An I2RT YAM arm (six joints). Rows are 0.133 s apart.
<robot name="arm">
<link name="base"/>
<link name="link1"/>
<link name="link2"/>
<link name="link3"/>
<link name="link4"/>
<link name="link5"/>
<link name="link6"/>
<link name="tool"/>
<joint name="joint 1" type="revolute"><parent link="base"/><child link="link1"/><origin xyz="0.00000 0.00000 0.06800"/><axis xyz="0 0 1"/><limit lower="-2.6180" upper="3.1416"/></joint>
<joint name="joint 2" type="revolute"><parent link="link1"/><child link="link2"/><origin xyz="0.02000 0.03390 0.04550"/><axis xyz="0 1 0"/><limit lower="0.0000" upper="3.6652"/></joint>
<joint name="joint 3" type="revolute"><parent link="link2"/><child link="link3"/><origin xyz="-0.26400 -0.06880 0.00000"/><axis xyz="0 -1 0"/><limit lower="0.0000" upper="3.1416"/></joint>
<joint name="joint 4" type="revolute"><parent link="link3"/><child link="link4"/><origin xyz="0.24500 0.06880 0.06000"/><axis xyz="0 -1 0"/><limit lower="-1.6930" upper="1.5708"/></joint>
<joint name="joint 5" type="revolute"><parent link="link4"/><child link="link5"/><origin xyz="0.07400 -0.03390 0.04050"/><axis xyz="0 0 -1"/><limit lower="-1.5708" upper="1.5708"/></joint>
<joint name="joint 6" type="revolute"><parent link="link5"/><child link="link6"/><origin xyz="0.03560 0.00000 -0.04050"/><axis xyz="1 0 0"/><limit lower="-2.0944" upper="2.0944"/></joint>
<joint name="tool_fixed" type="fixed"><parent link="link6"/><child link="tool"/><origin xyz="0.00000 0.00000 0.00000" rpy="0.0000 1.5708 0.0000"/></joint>
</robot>
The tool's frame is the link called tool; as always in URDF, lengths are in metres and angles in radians.
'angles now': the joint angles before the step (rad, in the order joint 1, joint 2, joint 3, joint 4, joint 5, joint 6). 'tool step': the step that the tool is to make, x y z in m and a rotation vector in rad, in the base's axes. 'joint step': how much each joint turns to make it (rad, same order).
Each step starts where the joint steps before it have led.
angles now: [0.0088 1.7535 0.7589 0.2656 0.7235 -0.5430]
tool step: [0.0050 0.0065 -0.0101 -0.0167 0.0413 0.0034]
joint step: [0.0214 0.0485 0.0222 -0.0159 0.0240 0.0008]
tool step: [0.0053 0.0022 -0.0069 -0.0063 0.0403 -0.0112]
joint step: [0.0073 0.0396 0.0334 -0.0435 0.0165 0.0134]
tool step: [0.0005 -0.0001 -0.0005 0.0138 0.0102 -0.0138]
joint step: [-0.0005 0.0036 0.0129 -0.0376 -0.0016 0.0268]
